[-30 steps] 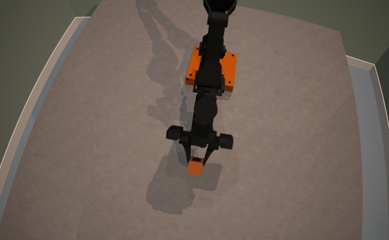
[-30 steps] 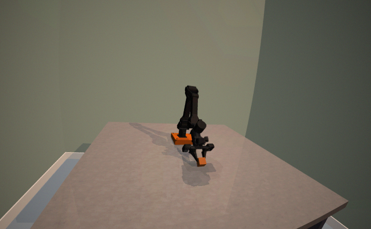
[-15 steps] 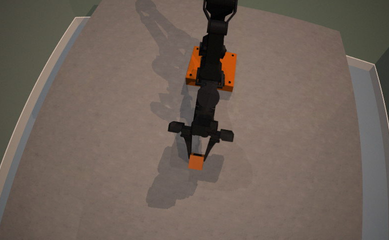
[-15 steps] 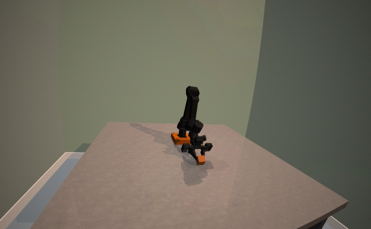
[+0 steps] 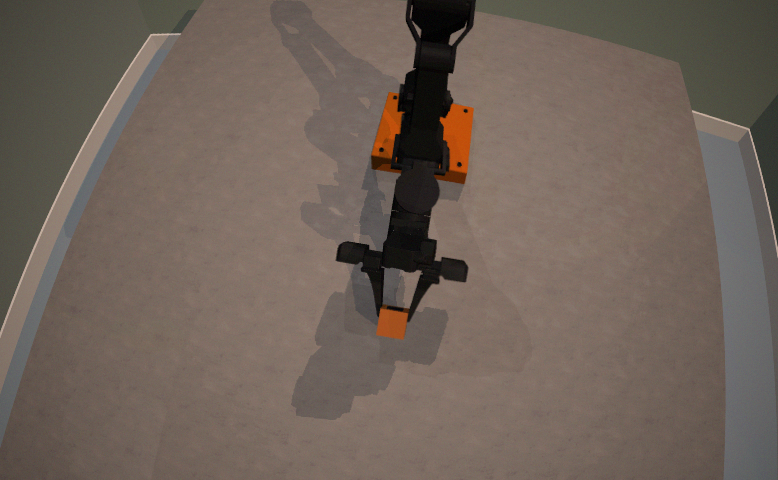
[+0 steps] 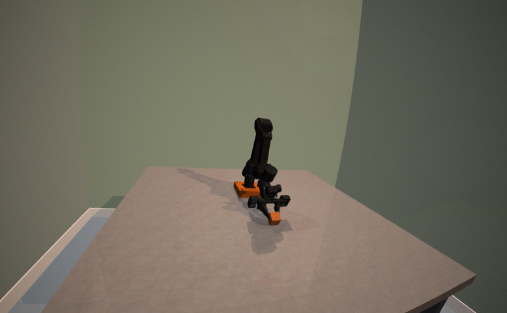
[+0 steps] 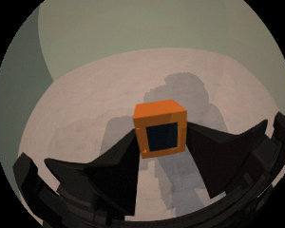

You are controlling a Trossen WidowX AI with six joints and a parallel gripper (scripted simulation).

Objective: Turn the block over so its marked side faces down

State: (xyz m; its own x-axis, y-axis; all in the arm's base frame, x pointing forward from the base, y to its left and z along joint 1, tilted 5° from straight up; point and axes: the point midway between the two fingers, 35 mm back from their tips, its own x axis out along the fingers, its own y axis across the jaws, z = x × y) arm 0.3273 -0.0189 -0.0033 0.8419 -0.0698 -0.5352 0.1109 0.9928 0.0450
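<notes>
Right now my gripper tip is right at the orange block.
</notes>
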